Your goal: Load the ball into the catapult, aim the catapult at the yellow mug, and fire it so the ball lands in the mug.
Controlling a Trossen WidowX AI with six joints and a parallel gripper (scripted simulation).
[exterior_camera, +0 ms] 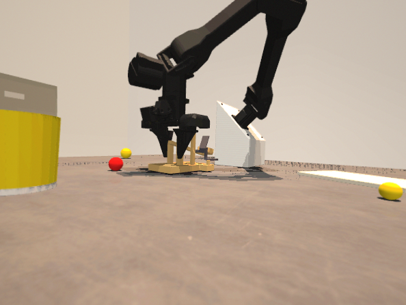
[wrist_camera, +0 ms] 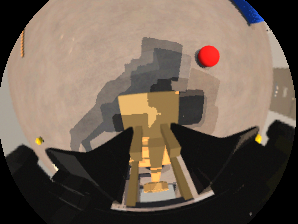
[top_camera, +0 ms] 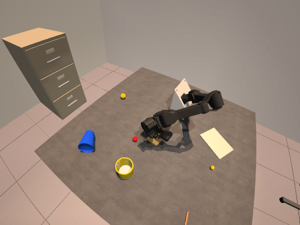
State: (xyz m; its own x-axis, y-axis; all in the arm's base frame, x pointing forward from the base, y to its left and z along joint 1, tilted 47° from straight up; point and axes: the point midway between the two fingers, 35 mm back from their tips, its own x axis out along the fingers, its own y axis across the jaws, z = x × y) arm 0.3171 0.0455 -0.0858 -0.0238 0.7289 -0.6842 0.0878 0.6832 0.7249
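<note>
My gripper tip is 80 mm short of the red ball, 100 mm to the left of it and 20 mm above it. Also, from my gripper tip: yellow mug: 280 mm ahead, 20 mm to the right; then small yellow ball: 20 mm behind, 400 mm to the left, 20 mm below; then wooden catapult: 70 mm behind, 30 mm to the left, 20 mm above.
</note>
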